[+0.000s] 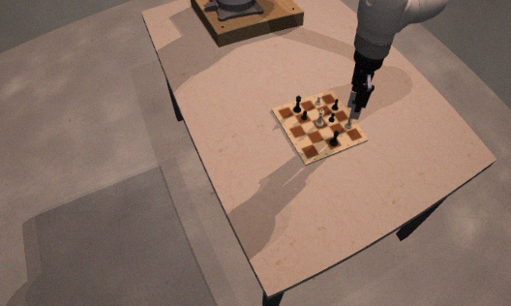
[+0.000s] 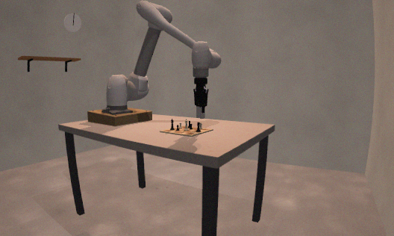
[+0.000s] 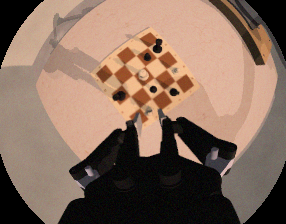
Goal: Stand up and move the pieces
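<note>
My gripper is now 10 cm above the chessboard, 8 cm to the left of it and 3 cm past it. Also, from my hand: small white piece (11 cm behind, 8 cm below, 5 cm to the right).
</note>
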